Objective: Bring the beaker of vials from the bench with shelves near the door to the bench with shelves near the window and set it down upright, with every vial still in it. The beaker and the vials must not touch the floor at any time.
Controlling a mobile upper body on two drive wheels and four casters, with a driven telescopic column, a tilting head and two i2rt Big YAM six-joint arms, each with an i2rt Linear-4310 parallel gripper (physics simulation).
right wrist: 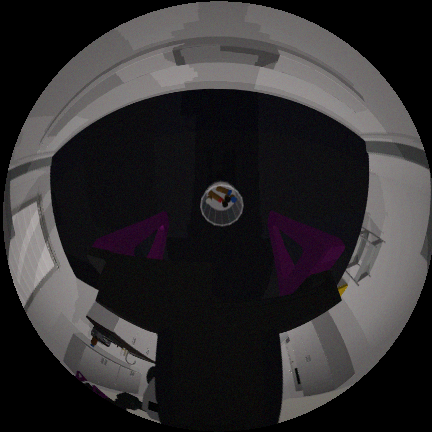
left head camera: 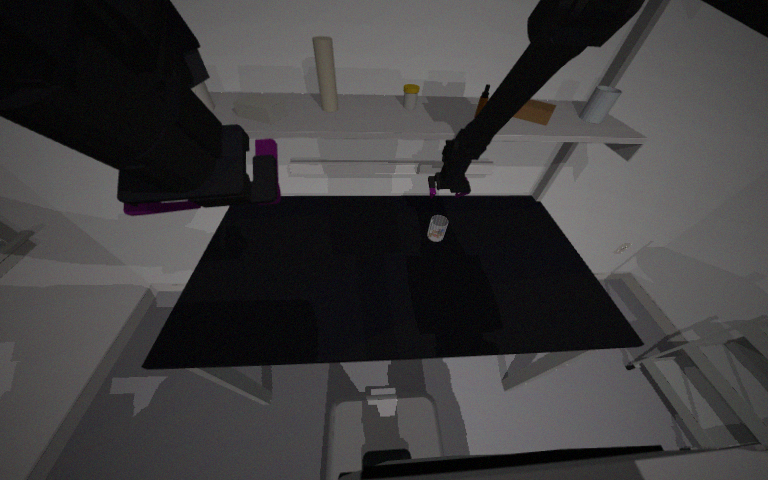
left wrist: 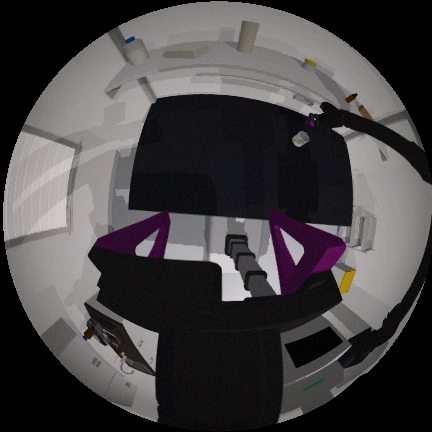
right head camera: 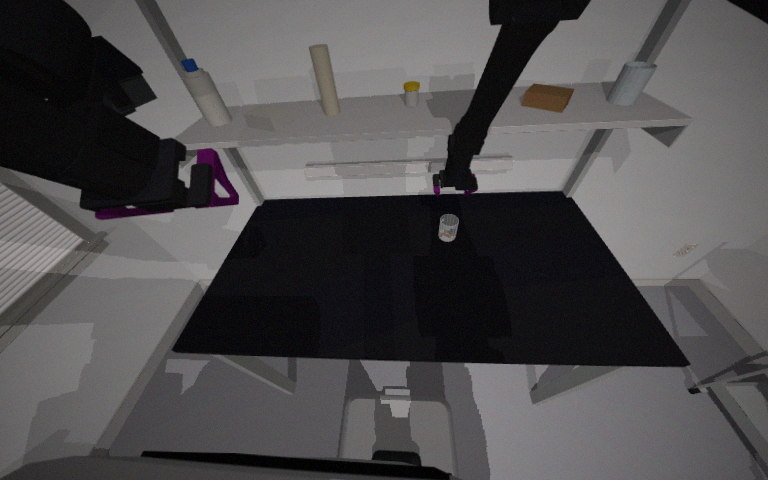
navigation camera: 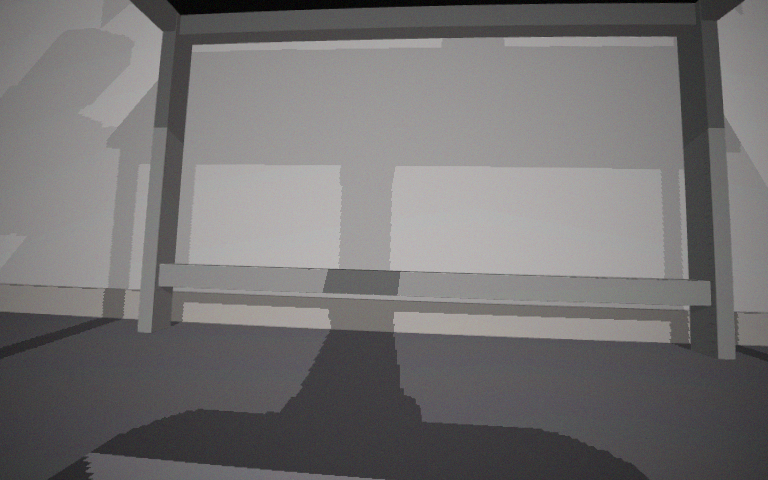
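Note:
The clear beaker (left head camera: pixel 437 228) (right head camera: pixel 448 228) (left wrist: pixel 300 139) (right wrist: pixel 221 204) stands upright on the black bench top (left head camera: pixel 362 283) (right head camera: pixel 368 283) (left wrist: pixel 240 160) (right wrist: pixel 125 165). Several vials (right wrist: pixel 223 196) with brown bodies and red, blue and black caps lie inside it. My right gripper (left head camera: pixel 445 193) (right head camera: pixel 452 192) (right wrist: pixel 217 216) is open and empty, behind and above the beaker and apart from it. My left gripper (left wrist: pixel 219 215) is open and empty, raised in the air at the left of both head views, away from the beaker.
A shelf (left head camera: pixel 373 134) (right head camera: pixel 385 134) above the bench's back edge bears a beige cylinder (left head camera: pixel 325 73) (right head camera: pixel 324 79), a yellow-lidded jar (left head camera: pixel 410 97) (right head camera: pixel 411 94), an orange-brown box (right head camera: pixel 547 97) and a glass cylinder (left head camera: pixel 600 104) (right head camera: pixel 631 83). A window blind (right head camera: pixel 39 243) (left wrist: pixel 42 185) is at the left. A crossbar (navigation camera: pixel 481 287) joins the bench legs.

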